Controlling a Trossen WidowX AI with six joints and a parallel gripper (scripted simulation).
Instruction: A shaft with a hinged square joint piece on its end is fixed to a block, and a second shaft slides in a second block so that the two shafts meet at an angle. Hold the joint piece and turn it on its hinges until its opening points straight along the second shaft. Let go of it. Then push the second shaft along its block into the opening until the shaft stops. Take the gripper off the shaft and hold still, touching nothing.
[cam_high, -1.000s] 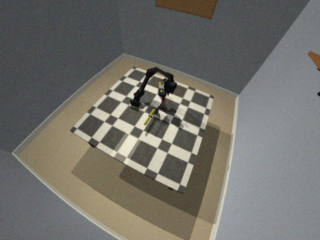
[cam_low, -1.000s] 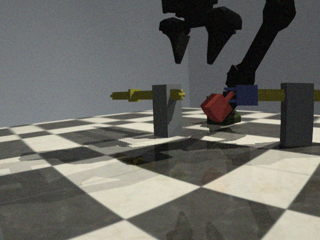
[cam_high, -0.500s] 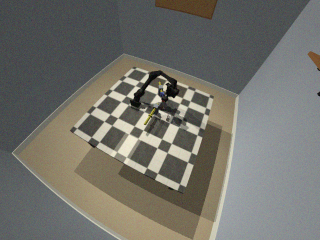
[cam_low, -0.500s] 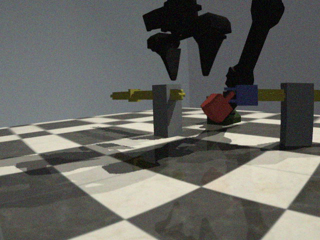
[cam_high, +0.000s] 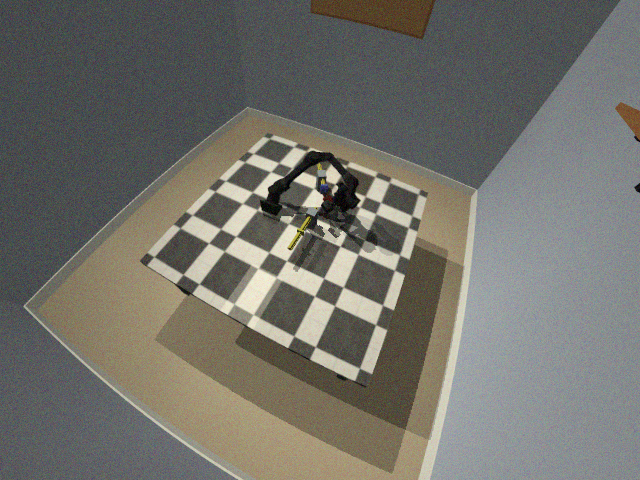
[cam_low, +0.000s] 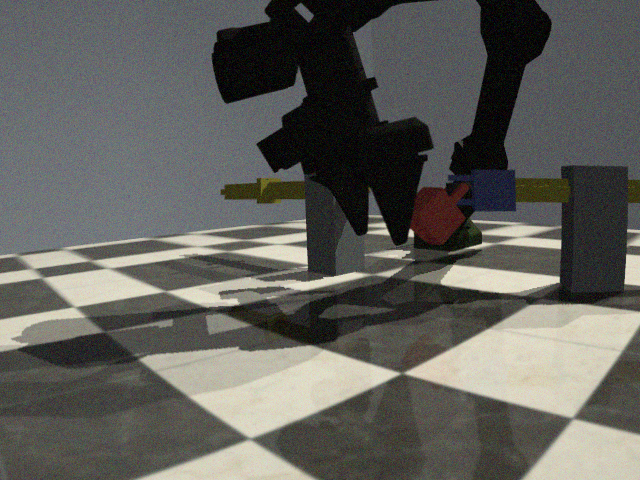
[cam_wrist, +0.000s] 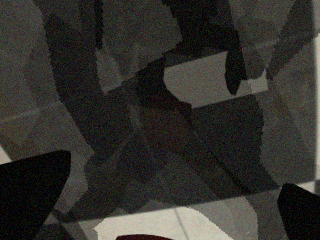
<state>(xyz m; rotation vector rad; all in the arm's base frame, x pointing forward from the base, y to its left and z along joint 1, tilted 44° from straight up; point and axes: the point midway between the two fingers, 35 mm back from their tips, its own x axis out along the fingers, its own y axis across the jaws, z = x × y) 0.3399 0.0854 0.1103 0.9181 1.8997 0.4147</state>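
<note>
My gripper tip is now 50 mm past the red joint piece, 30 mm to the right of it and 20 mm below it.
</note>
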